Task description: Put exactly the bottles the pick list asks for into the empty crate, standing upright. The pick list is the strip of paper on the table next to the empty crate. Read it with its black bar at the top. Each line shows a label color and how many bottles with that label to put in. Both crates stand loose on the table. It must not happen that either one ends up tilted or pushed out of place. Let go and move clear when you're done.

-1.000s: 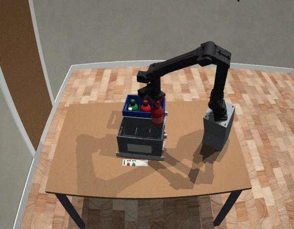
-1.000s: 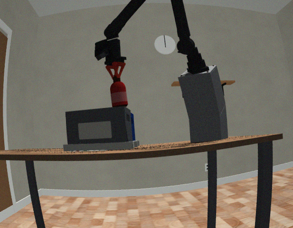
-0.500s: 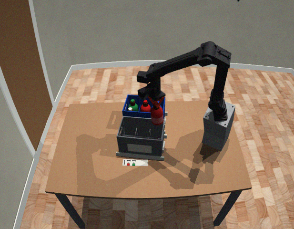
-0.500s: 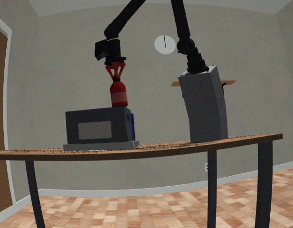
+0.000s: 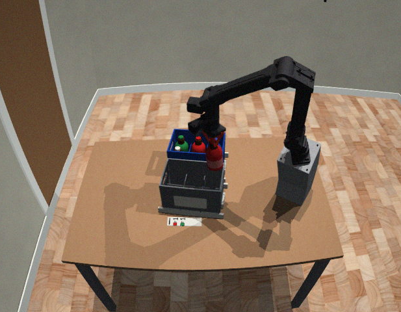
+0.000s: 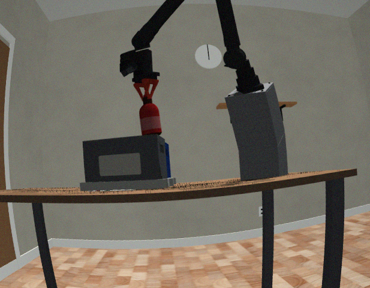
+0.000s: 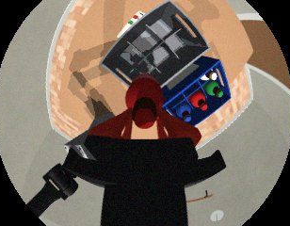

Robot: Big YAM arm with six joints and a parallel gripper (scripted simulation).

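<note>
My hand is 6 cm above the red-labelled bottle and 1 cm past it. Also, from my hand: blue-labelled bottle (24 cm to the right, 24 cm below); then grey crate (24 cm below, 9 cm ahead, 4 cm to the left); then green-labelled bottle (25 cm to the right, 24 cm below, 18 cm ahead).
</note>
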